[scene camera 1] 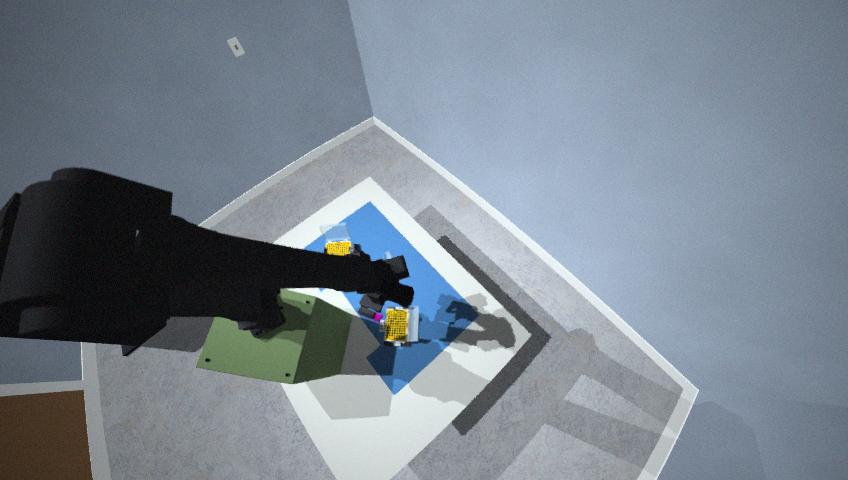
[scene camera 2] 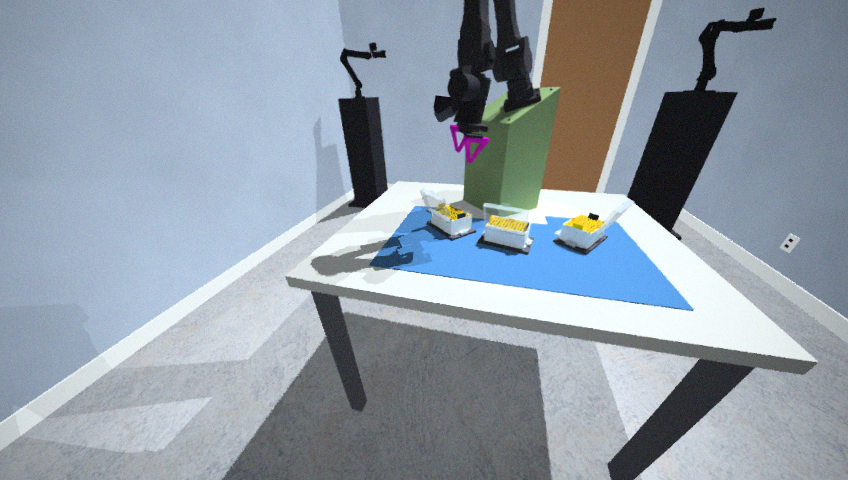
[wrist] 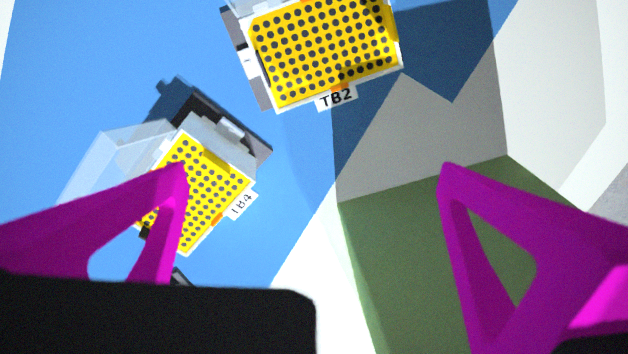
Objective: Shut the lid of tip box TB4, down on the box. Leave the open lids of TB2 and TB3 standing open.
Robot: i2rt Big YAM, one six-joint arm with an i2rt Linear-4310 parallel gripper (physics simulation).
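Frame: origin at the arm's base, x back, y right, z up, level; millimetres.
Seen in the pictures: gripper, fingertip midpoint: (scene camera 1: 386, 304) (scene camera 2: 463, 157) (wrist: 312, 176); arm's base, origin of the base link: (scene camera 1: 261, 310) (scene camera 2: 522, 102).
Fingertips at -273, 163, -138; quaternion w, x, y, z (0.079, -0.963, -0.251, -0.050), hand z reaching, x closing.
Pixels of each thing's top centre, then the offset from my fingertips to it, as dx, dy, dz. Level surfaces: height alone.
- Tip box TB4, middle of its top: (wrist: 192, 209) (scene camera 2: 509, 220) -19, -157, -185
- TB2, middle of its top: (wrist: 329, 46) (scene camera 2: 451, 208) (scene camera 1: 395, 324) +22, +36, -176
- blue mat, its level: dz -251
- white table, its level: dz -254
Tip box TB4 (scene camera 2: 507, 237) (wrist: 210, 192) is the middle box, with yellow tips; my arm hides most of it in scene camera 1. Its clear lid (scene camera 2: 505, 211) (wrist: 92, 167) stands open. TB2 (scene camera 1: 396, 324) (scene camera 2: 455, 224) (wrist: 325, 50) stands to one side, its clear lid (scene camera 1: 413, 324) (scene camera 2: 432, 196) open. TB3 (scene camera 1: 338, 248) (scene camera 2: 581, 234) stands on the other side, its clear lid (scene camera 1: 334, 231) (scene camera 2: 618, 216) open. My gripper (scene camera 1: 377, 317) (scene camera 2: 464, 157) (wrist: 312, 176) is open and empty, high above the table. In the wrist view its left finger overlaps TB4.
The boxes sit on dark bases on a blue mat (scene camera 1: 380, 223) (scene camera 2: 565, 279) (wrist: 65, 65). The mat lies on a white table (scene camera 1: 357, 446) (scene camera 2: 714, 333). A green pedestal (scene camera 1: 255, 350) (scene camera 2: 517, 160) (wrist: 400, 265) stands behind the boxes in scene camera 2.
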